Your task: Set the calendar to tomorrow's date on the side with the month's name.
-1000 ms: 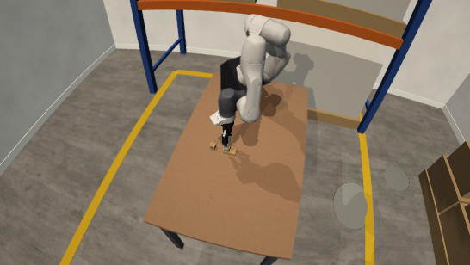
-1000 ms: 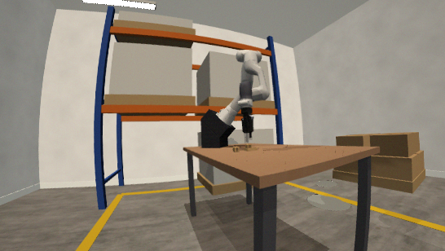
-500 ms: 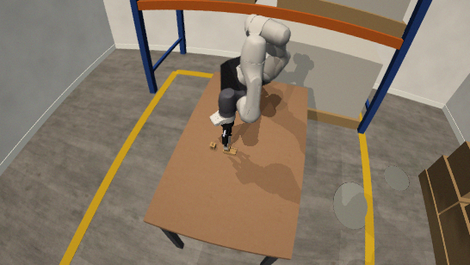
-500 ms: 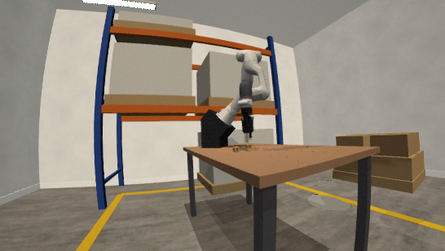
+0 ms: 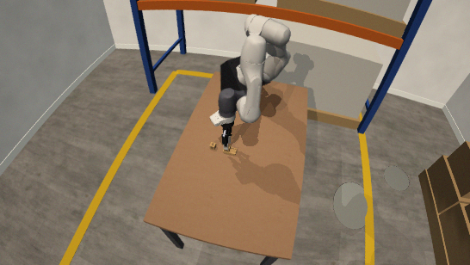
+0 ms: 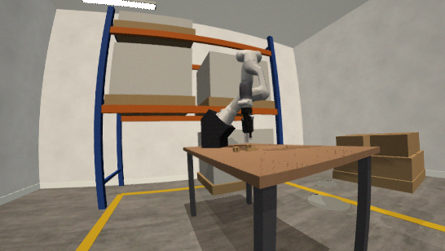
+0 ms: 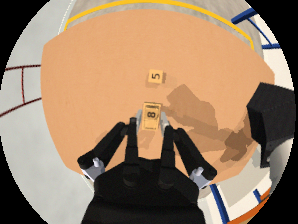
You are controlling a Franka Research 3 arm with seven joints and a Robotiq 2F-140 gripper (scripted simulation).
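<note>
My gripper is now 1 cm past the wooden tray, 2 cm to the right of it and 7 cm above it.
</note>
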